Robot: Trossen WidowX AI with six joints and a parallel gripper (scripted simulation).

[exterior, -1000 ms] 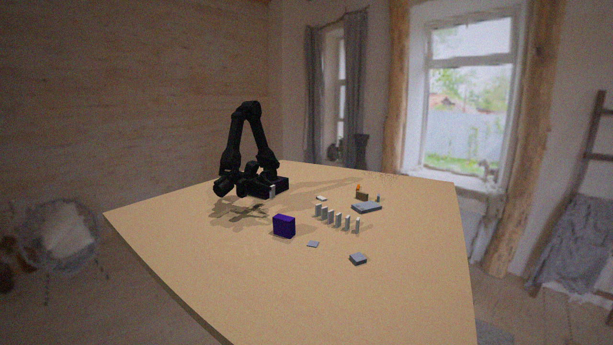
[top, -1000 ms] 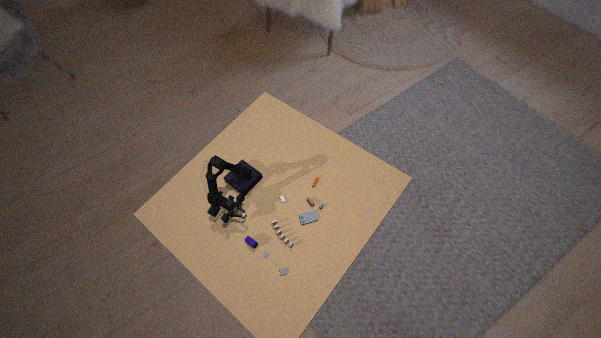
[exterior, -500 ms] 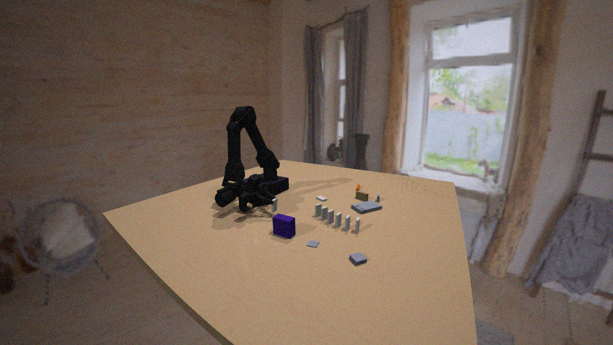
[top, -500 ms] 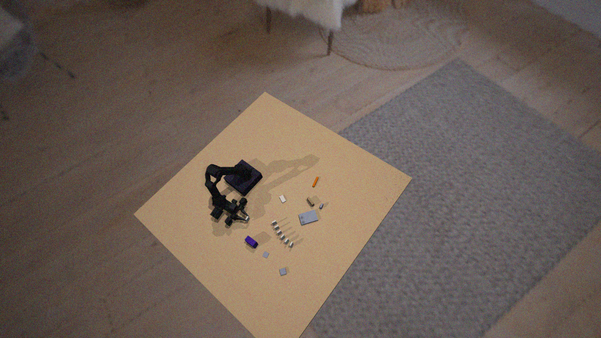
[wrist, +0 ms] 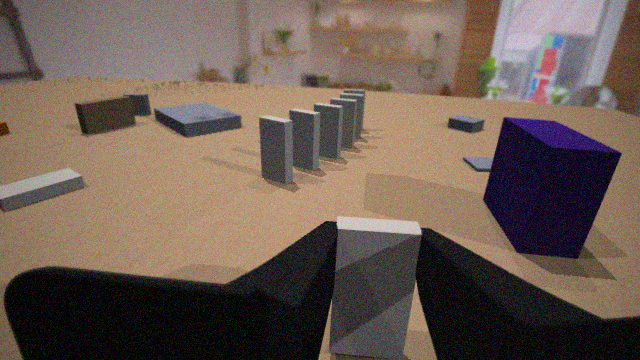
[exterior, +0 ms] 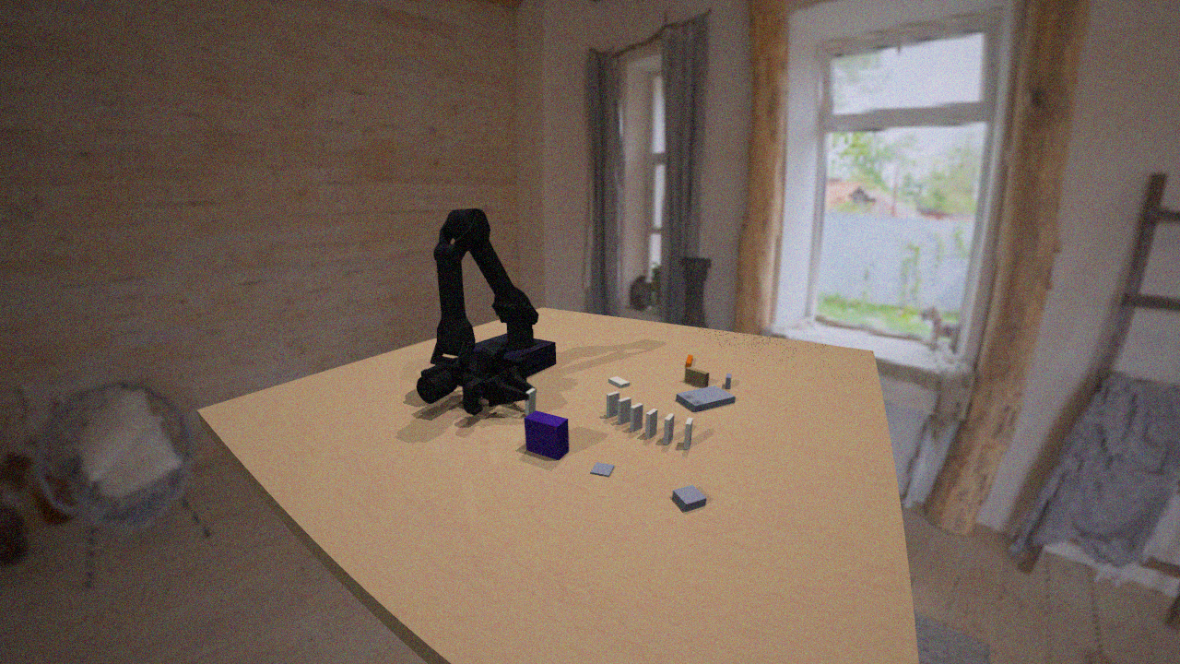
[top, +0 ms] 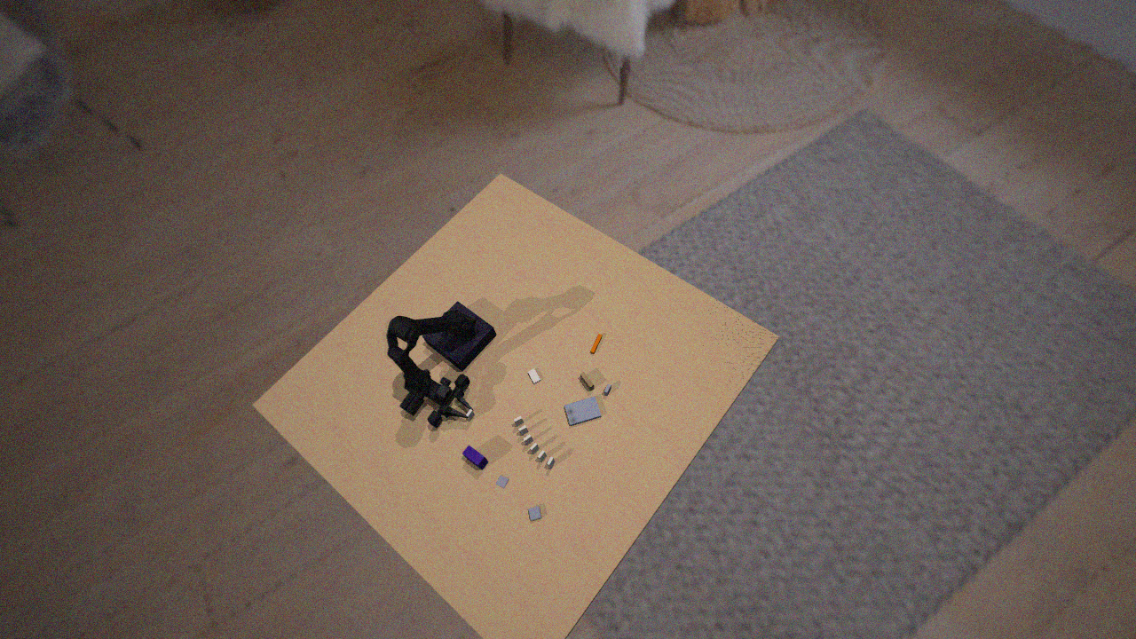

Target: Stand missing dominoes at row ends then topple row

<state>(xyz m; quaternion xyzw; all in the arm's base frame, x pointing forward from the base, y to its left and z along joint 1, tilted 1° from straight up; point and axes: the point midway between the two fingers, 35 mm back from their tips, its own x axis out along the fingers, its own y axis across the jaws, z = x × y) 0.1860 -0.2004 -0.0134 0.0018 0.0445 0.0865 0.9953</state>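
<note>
Right now my gripper tip is 11 cm short of the purple block, 9 cm to the left of it and 2 cm above it. The rest, counted from my gripper tip: flat blue-grey slab: 26 cm ahead, 25 cm to the left, 4 cm below; then brown block: 21 cm ahead, 34 cm to the left, 3 cm below; then orange bar: 14 cm ahead, 47 cm to the left, 4 cm below.
</note>
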